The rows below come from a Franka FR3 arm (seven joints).
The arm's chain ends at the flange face. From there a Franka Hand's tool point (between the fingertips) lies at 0.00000 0.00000 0.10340 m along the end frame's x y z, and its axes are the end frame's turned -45 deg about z.
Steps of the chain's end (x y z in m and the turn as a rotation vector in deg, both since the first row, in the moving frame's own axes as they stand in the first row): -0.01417, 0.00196, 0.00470, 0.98, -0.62, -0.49; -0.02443, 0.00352, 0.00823, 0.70, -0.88, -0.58
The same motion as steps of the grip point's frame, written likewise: -0.01096, -0.01068, 0.00468, 1.13, 0.25, -0.49; -0.02000, -0.01680, 0.00821, 1.12, -0.13, -0.58
